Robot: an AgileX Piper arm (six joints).
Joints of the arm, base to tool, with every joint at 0 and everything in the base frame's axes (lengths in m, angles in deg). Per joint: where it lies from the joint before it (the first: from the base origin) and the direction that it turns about. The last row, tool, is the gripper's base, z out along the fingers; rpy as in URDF.
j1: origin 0.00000 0.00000 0.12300 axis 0 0 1
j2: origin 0.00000 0.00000 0.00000 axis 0 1 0
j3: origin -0.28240 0.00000 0.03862 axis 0 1 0
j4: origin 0.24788 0.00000 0.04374 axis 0.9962 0 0.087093
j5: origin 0.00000 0.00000 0.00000 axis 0 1 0
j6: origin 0.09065 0.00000 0.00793 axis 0.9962 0 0.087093
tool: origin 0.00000 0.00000 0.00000 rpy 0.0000 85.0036 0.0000
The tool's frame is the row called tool.
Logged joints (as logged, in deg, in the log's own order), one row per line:
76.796 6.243 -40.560 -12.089 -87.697 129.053
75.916 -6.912 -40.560 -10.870 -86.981 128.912
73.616 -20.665 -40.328 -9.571 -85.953 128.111
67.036 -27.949 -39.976 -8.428 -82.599 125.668
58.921 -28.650 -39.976 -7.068 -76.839 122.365
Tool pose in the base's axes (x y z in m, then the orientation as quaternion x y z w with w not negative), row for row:
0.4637 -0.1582 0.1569 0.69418 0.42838 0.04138 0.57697
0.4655 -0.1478 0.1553 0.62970 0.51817 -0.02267 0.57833
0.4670 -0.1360 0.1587 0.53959 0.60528 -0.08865 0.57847
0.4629 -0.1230 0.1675 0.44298 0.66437 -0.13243 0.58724
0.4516 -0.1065 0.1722 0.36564 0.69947 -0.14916 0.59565
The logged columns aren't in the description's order. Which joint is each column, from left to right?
Columns, left to right: j4, j6, j5, j1, j3, j2.
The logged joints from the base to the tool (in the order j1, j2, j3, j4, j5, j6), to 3 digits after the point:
-12.089 129.053 -87.697 76.796 -40.560 6.243
-10.870 128.912 -86.981 75.916 -40.560 -6.912
-9.571 128.111 -85.953 73.616 -40.328 -20.665
-8.428 125.668 -82.599 67.036 -39.976 -27.949
-7.068 122.365 -76.839 58.921 -39.976 -28.650

